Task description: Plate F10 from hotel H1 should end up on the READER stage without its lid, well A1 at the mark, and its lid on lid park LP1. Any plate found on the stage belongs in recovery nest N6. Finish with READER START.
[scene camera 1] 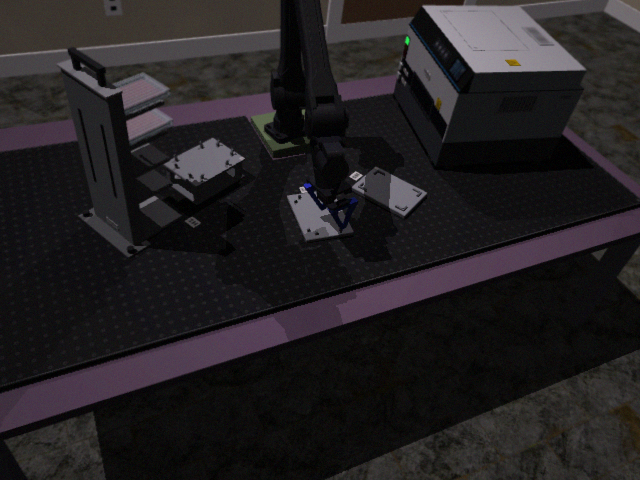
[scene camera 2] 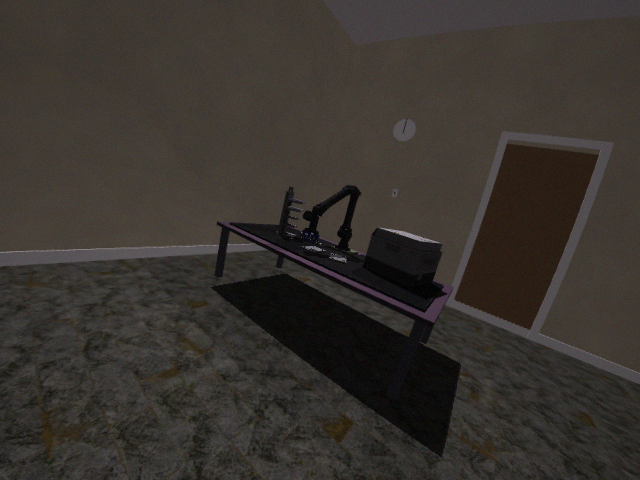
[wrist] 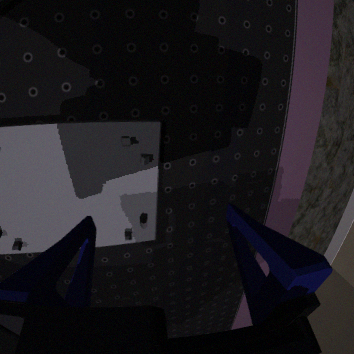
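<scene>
My gripper is open and empty, blue fingers pointing down above a pale flat pad with small pegs. In the wrist view the pad's edge lies between and left of the fingertips. The hotel stands at the left; an upper pink-filled plate and a lower pink-filled plate sit on its upper levels. Their labels and lids cannot be made out. The large reader stands at the right with a green light. No plate shows on its stage, which I cannot make out.
A raised pale platform with several pegs stands between the hotel and the arm base. A second pale pad with corner brackets lies right of the gripper. Small marker tags lie on the dark perforated table top. The purple table edge runs in front.
</scene>
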